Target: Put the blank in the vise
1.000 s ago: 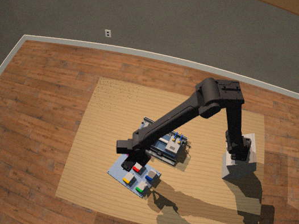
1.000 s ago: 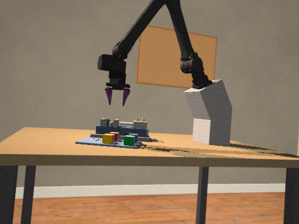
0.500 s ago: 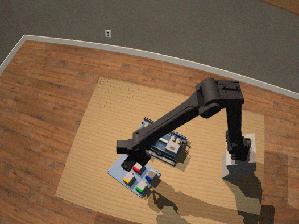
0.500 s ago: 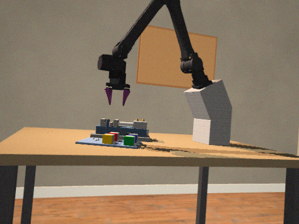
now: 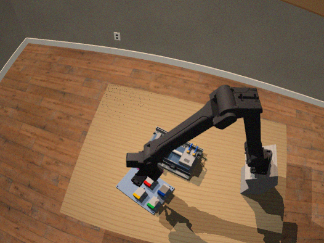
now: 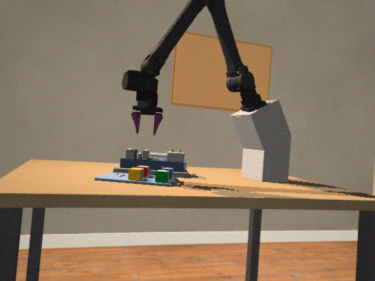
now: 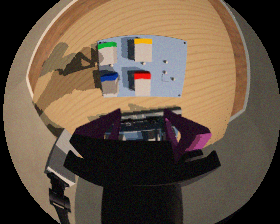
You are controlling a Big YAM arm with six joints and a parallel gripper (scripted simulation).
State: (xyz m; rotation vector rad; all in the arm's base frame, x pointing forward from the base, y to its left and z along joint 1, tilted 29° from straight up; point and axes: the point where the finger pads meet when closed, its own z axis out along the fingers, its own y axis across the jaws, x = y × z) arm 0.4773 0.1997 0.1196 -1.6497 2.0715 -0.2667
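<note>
My gripper is now 150 mm above the red-ended blank. Round my hand: blue-ended blank 90 mm behind, 10 mm to the left, 150 mm below; light blue plate 10 mm ahead, 40 mm to the left, 170 mm below; yellow-ended blank 20 mm ahead, 90 mm to the left, 150 mm below.
</note>
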